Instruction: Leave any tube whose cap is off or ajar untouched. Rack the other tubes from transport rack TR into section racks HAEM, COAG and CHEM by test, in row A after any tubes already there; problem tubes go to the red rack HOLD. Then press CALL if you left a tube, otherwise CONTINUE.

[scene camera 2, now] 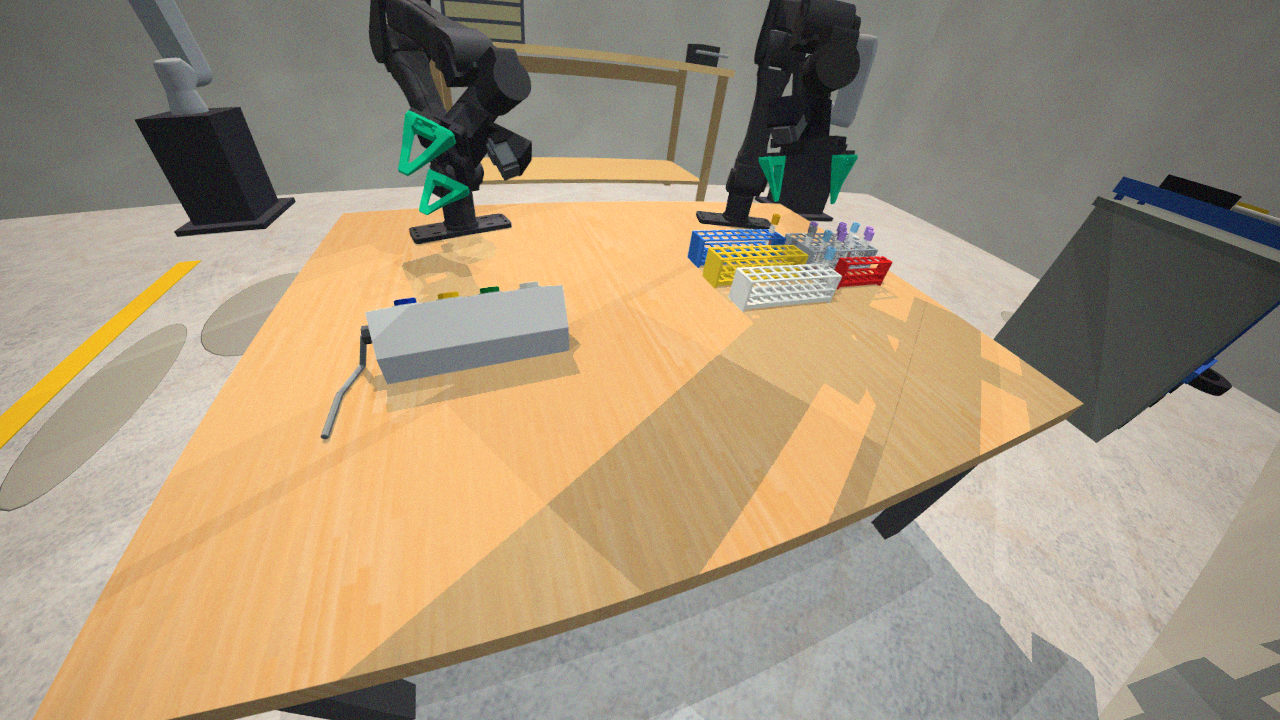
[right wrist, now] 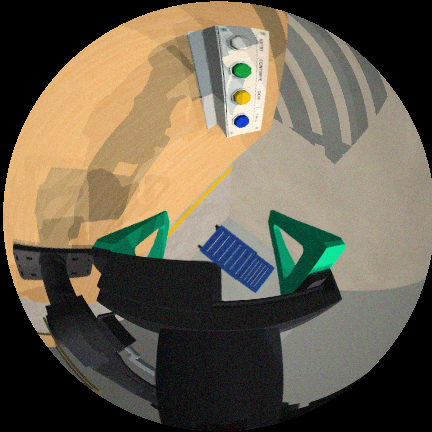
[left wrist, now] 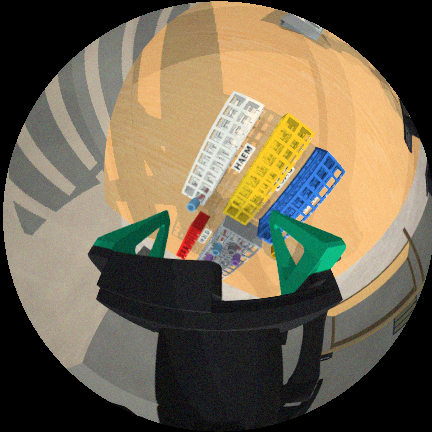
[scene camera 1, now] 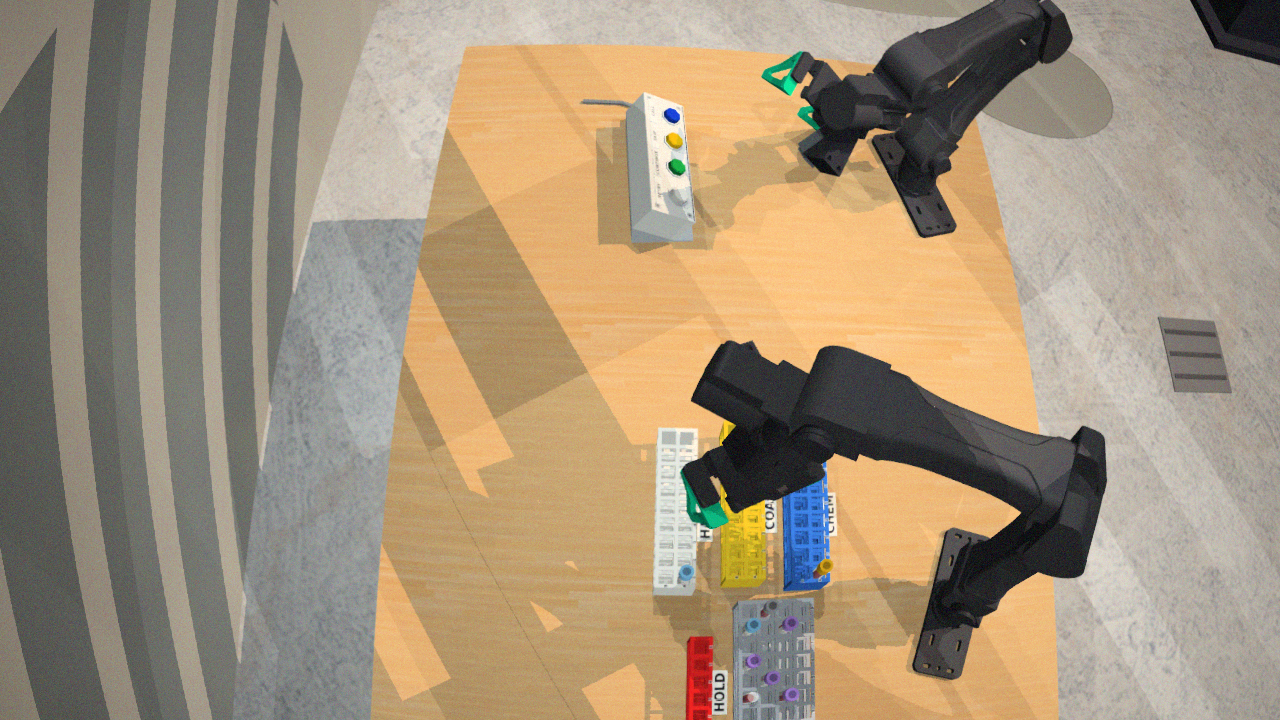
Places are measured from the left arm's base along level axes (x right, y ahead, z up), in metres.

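Where they show: left gripper, fingertip midpoint: [scene camera 2: 803, 202] [left wrist: 219, 215] [scene camera 1: 728, 499]; right gripper, fingertip midpoint: [scene camera 2: 413, 195] [right wrist: 218, 215] [scene camera 1: 781, 92]; left arm's base, link origin: [scene camera 2: 734, 222] [scene camera 1: 952, 604]; right arm's base, link origin: [scene camera 2: 462, 229] [right wrist: 50, 262] [scene camera 1: 913, 184].
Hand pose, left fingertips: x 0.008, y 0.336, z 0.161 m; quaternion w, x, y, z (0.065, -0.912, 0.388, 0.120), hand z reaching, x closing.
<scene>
Each offset is from my left fingertips to the top centre of the thing. "spot": to the spot under its first point.
My left gripper [scene camera 1: 707, 512] [scene camera 2: 806, 198] [left wrist: 219, 215] is open and empty, above the racks. White HAEM @[dz -0.103, dx +0.005, dy +0.053 m] [scene camera 1: 664, 519] [left wrist: 220, 142] holds a light-blue-capped tube @[dz -0.066, dx -0.075, dy +0.018 m] [scene camera 1: 686, 571] [left wrist: 193, 203] at its lower end. Yellow COAG @[dz -0.103, dx +0.038, dy -0.021 m] [scene camera 1: 742, 573] [left wrist: 272, 165] shows no tube. Blue CHEM @[dz -0.103, dx +0.055, dy -0.099 m] [scene camera 1: 793, 577] [left wrist: 300, 187] holds a gold-capped tube @[dz -0.066, dx -0.024, dy -0.134 m] [scene camera 1: 824, 565]. Grey TR @[dz -0.103, dx -0.165, dy -0.123 m] [left wrist: 243, 228] holds several tubes with purple, light-blue and pale caps; a dark-topped one @[dz -0.066, dx -0.086, dy -0.087 m] [scene camera 1: 770, 608] is unclear. Red HOLD [scene camera 1: 699, 667] [left wrist: 195, 232] is beside TR. My right gripper [scene camera 1: 787, 96] [scene camera 2: 414, 191] [right wrist: 218, 215] is open and empty. CALL @[dz -0.086, dx +0.561, dy +0.226 m] [right wrist: 241, 121] is blue, CONTINUE @[dz -0.086, dx +0.468, dy +0.191 m] [right wrist: 241, 70] green.
The grey button box @[dz -0.077, dx +0.482, dy +0.223 m] [scene camera 1: 638, 179] [scene camera 2: 465, 333] [right wrist: 220, 80] stands at the top of scene camera 1, with a cable @[spot: dz -0.154, dx +0.606, dy +0.347 m] [scene camera 2: 335, 407]. It also bears yellow SKIP @[dz -0.086, dx +0.514, dy +0.209 m] [right wrist: 242, 97] and pale RETRY @[dz -0.086, dx +0.421, dy +0.173 m] [right wrist: 240, 42] buttons. The racks stand close together. The left arm covers parts of COAG and CHEM there.
</scene>
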